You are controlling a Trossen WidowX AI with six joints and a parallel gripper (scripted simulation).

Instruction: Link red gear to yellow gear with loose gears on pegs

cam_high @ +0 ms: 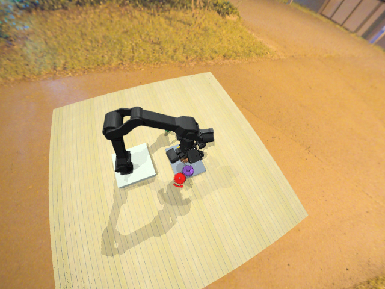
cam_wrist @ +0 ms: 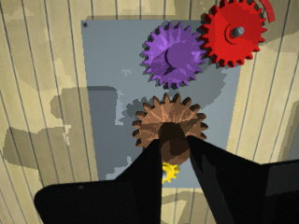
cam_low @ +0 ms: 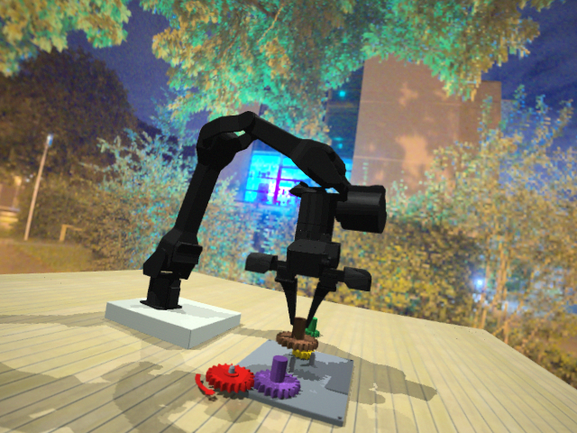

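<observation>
Now: gripper tip 230 mm to the right of the green gear, 60 mm past it and 60 mm above it. The rest, counted from my gripper tip: yellow gear (70 mm to the left, 60 mm below, 10 mm behind); then purple gear (60 mm to the right, 60 mm below, 10 mm ahead); then brown gear (10 mm below).
</observation>
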